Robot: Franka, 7 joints.
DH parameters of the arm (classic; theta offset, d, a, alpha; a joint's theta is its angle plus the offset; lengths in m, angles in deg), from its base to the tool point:
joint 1: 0 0.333 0 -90
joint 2: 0 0 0 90
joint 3: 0 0.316 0.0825 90
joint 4: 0 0 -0.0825 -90
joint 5: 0 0.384 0 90
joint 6: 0 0 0.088 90
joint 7: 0 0.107 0 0
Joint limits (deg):
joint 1: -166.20..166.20
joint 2: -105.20..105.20
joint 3: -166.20..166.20
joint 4: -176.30..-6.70
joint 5: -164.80..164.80
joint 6: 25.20..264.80
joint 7: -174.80..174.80
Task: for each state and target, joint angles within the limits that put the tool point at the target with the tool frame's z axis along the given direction. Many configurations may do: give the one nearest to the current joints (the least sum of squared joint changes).
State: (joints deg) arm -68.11 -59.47 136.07 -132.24 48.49 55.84 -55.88
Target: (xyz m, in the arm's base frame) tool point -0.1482 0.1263 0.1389 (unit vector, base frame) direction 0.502 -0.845 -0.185
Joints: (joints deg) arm -30.03 -14.99 165.08 -159.52 15.29 93.91 -55.88
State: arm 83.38 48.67 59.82 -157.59 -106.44 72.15 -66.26
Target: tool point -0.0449 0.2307 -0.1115 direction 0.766 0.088 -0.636
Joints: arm 62.27 72.17 27.52 -138.58 -114.60 94.27 -66.26
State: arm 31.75 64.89 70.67 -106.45 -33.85 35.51 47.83
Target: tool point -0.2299 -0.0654 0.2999 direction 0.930 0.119 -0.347
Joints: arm 89.86 77.27 95.90 -153.07 -17.69 61.76 47.83
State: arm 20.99 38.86 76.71 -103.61 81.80 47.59 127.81
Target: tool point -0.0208 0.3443 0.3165 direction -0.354 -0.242 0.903
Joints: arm 13.12 40.10 58.74 -146.17 69.64 46.33 127.81
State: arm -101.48 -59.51 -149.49 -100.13 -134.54 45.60 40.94
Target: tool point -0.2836 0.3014 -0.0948 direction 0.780 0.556 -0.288
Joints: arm -91.11 -89.55 -132.35 -113.34 -117.05 55.52 40.94
